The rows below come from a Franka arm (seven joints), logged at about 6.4 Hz.
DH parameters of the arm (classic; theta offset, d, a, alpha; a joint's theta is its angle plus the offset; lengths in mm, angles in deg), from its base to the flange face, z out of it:
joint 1: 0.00 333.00 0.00 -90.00
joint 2: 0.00 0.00 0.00 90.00
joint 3: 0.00 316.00 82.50 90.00
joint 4: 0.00 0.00 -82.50 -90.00
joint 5: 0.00 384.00 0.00 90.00
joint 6: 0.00 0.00 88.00 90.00
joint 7: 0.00 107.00 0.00 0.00
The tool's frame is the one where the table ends.
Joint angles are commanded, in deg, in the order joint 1, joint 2, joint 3, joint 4, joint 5, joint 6, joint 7. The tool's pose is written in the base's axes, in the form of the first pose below.
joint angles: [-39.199, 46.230, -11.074, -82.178, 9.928, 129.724, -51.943]
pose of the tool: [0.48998 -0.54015 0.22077], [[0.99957 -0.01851 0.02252], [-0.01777 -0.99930 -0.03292], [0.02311 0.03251 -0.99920]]
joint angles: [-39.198, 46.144, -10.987, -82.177, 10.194, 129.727, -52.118]
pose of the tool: [0.49087 -0.53957 0.22175], [[0.99948 -0.01736 0.02730], [-0.01652 -0.99939 -0.03090], [0.02782 0.03043 -0.99915]]
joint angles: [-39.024, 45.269, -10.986, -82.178, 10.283, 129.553, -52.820]
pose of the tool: [0.49361 -0.53881 0.23249], [[0.99926 -0.00336 0.03837], [-0.00193 -0.99930 -0.03726], [0.03847 0.03716 -0.99857]]
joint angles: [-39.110, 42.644, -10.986, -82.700, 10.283, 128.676, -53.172]
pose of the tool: [0.49296 -0.53945 0.26006], [[0.99829 -0.00058 0.05843], [0.00219 -0.99887 -0.04740], [0.05839 0.04744 -0.99717]]
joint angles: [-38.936, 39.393, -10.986, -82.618, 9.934, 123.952, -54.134]
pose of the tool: [0.49227 -0.53350 0.29383], [[0.99844 0.02487 0.04999], [0.02596 -0.99944 -0.02120], [0.04943 0.02247 -0.99852]]
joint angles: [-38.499, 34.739, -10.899, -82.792, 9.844, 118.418, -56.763]
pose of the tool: [0.49142 -0.52146 0.34145], [[0.99517 0.08332 0.05189], [0.08307 -0.99652 0.00705], [0.05230 -0.00271 -0.99863]]
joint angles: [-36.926, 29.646, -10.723, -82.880, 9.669, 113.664, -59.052]
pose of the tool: [0.49866 -0.49764 0.39558], [[0.98507 0.15843 0.06733], [0.15745 -0.98733 0.01972], [0.06961 -0.00883 -0.99754]]
